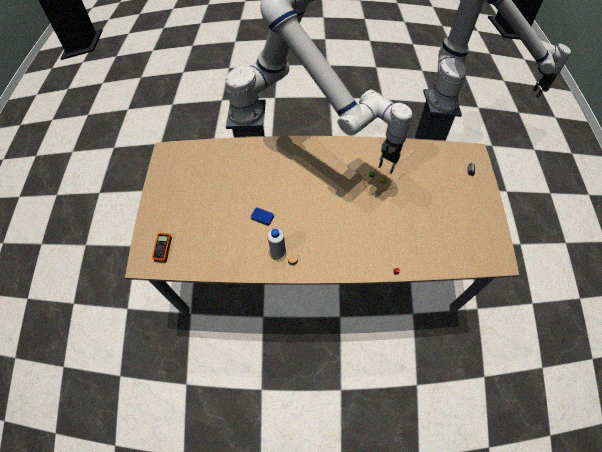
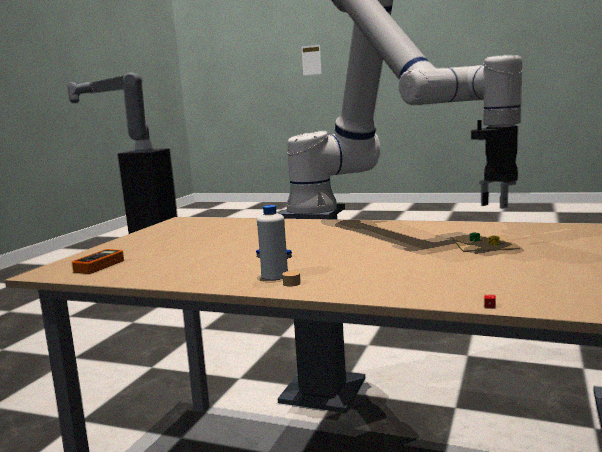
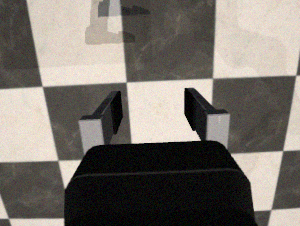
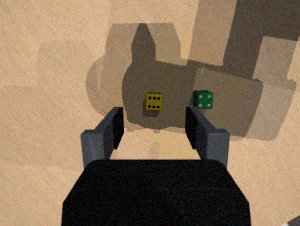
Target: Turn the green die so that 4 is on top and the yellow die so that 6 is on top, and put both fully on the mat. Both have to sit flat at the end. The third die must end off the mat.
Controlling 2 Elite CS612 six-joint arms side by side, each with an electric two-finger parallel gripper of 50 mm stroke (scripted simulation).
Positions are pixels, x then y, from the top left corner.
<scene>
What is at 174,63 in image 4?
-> A thin tan mat.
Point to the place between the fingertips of my left gripper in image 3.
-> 152,102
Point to a multimeter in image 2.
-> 108,257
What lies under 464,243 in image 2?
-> A thin tan mat.
</scene>
